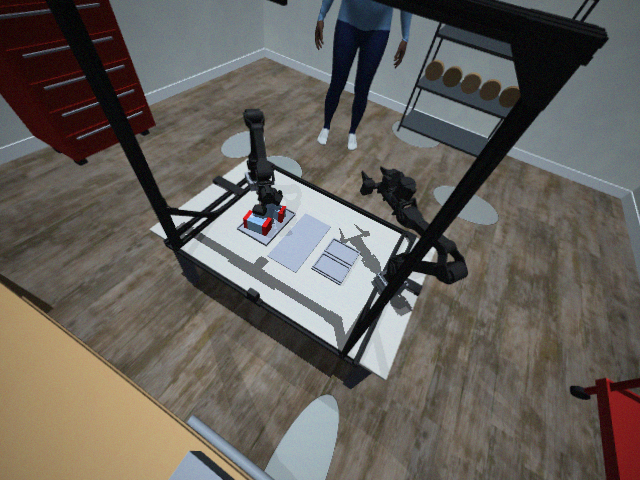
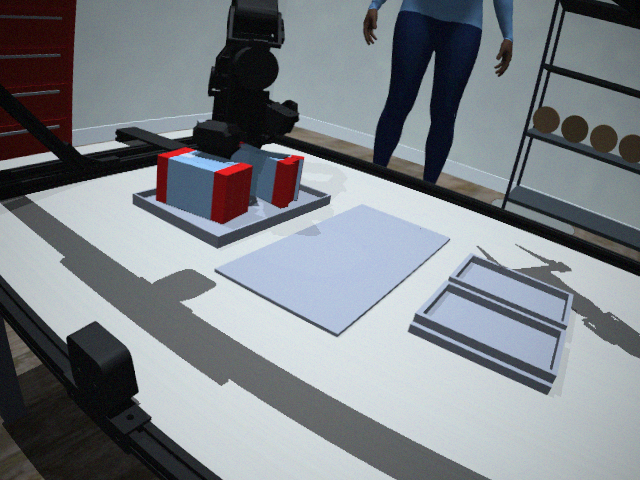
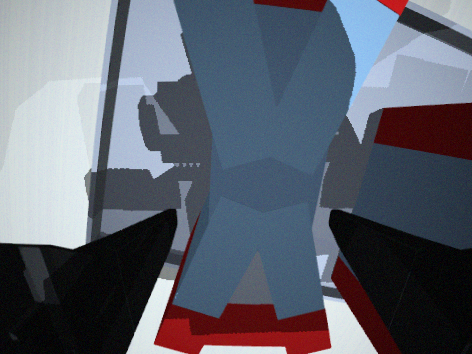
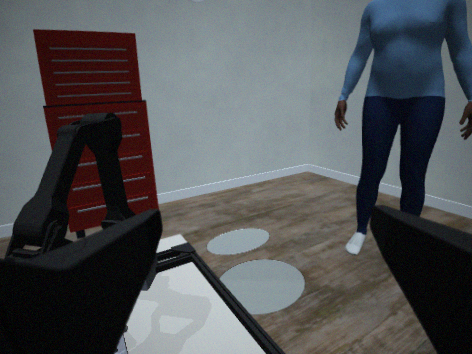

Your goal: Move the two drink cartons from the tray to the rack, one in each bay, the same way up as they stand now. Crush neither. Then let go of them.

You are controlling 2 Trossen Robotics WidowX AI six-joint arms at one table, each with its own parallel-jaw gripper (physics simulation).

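Frame: origin at the left arm's base, x right, y ahead, z up, level; millimetres.
Where they show: left gripper, between the fingertips: (image 1: 265, 212); right gripper, between the fingertips: (image 1: 371, 169) (image 4: 265, 218).
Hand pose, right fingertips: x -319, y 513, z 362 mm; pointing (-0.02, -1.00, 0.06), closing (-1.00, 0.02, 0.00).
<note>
Each offset is from my right fingertips to the centre of the thing. Level surfaces: height alone.
Two light blue cartons with red ends stand on the grey tray {dx +366, dy -221, dz -410 mm} (image 1: 266, 240) (image 2: 175, 223) (image 3: 107, 125). The near carton {dx +424, dy -199, dz -378 mm} (image 1: 256, 223) (image 2: 191, 180) (image 3: 410, 195) looks straight-sided; the far carton {dx +326, dy -249, dz -378 mm} (image 1: 280, 212) (image 2: 265, 178) (image 3: 270, 185) is pinched in at its waist. My left gripper (image 1: 268, 203) (image 2: 250, 136) (image 3: 253, 216) is open, low over the tray, its fingers on either side of the far carton's waist with gaps. One finger is beside the near carton. The two-bay rack {dx +147, dy +126, dz -408 mm} (image 1: 325, 274) (image 2: 485, 348) has both bays empty. My right gripper (image 1: 373, 176) (image 4: 265, 218) is open and empty, raised beyond the rack.
A thin flat grey board {dz -414 mm} (image 1: 299, 242) (image 2: 336, 268) lies between the tray and the rack. Black frame rails (image 2: 361, 170) run along the table's edges, with uprights at its corners. A black block (image 2: 100, 361) is mounted on the near rail. A person (image 1: 361, 62) (image 4: 405, 125) stands beyond the table.
</note>
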